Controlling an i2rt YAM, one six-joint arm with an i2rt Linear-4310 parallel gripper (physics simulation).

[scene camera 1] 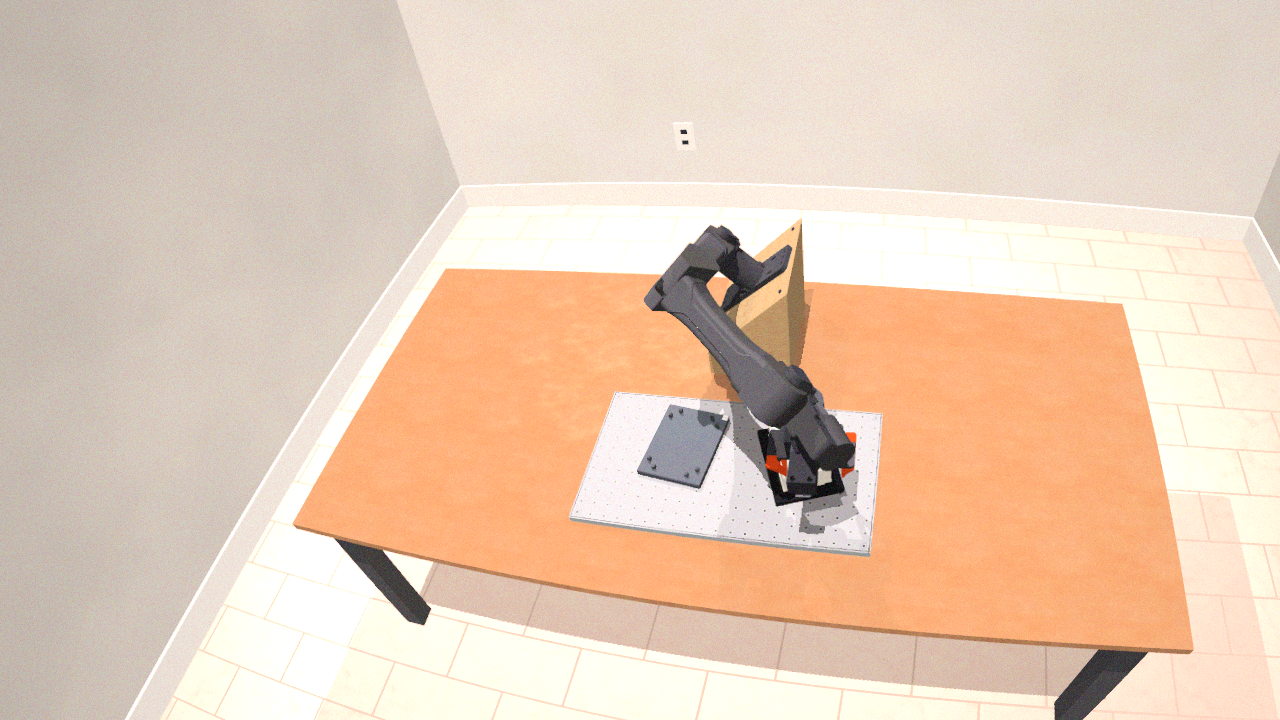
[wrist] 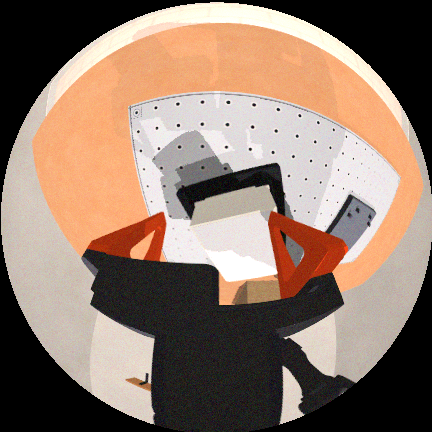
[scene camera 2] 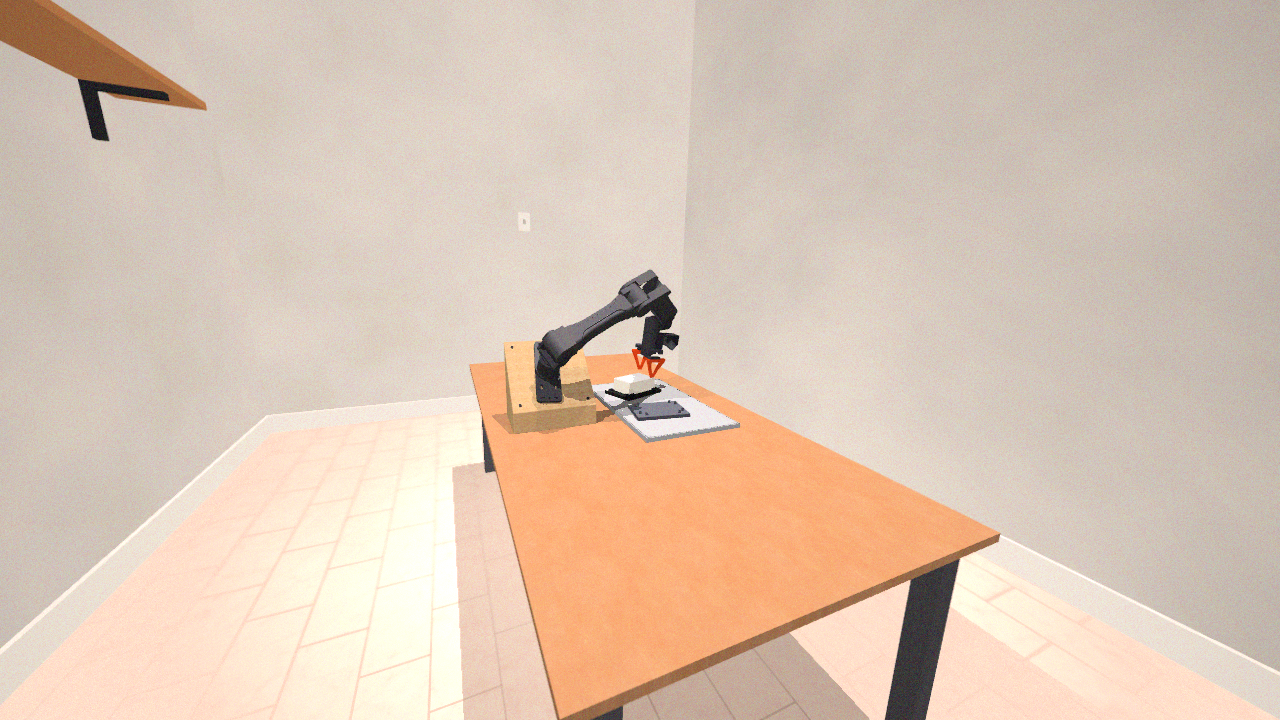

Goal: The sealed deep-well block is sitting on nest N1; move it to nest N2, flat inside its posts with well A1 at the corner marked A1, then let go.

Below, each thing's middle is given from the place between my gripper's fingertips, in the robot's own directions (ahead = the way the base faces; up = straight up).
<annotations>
My hand is 6 cm past the white block (wrist: 232, 227), 4 cm to the left of it and 2 cm above it. Also, from my hand: perforated grey baseplate (scene camera 1: 735, 499): 16 cm to the right, 6 cm below, 3 cm behind.
</annotations>
